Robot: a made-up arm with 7 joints.
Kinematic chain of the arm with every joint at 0, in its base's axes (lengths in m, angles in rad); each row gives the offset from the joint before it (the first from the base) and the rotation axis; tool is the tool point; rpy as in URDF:
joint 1: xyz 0 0 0.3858 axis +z
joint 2: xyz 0 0 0 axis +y
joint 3: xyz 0 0 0.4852 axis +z
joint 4: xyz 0.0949 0 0 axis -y
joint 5: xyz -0.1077 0 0.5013 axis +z
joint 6: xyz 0 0 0 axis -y
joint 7: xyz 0.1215 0 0 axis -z
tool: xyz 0 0 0 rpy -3.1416 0 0
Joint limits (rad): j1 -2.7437..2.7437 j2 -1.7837..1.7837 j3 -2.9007..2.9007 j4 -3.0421..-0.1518 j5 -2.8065..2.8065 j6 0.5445..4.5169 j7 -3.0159..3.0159
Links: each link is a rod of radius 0.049 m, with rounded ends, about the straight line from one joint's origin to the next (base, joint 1, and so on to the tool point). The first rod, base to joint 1, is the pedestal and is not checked.
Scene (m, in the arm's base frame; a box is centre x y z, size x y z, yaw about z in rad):
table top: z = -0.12
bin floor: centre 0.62 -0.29 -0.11 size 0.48 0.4 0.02 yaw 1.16
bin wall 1: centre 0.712 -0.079 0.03 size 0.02 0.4 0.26 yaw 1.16
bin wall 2: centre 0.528 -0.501 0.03 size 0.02 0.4 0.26 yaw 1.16
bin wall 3: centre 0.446 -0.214 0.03 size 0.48 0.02 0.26 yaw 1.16
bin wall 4: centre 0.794 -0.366 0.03 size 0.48 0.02 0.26 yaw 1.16
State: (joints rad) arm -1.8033 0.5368 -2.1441 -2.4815 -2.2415 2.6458 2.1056
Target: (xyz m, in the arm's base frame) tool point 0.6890 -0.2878 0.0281
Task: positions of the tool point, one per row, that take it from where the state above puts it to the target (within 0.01 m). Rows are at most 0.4 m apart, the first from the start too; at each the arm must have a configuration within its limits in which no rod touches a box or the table.
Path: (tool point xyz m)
1: -0.5137 -0.0289 0.5189
2: -0.4697 -0.3250 0.4807
3: -0.2576 -0.5677 0.4302
4: 0.0729 -0.6652 0.3757
5: 0.4254 -0.5676 0.3271
6: 0.6890 -0.2878 0.2950
7: 0.7017 -0.2902 0.1650
8: 0.6890 -0.2878 0.0281

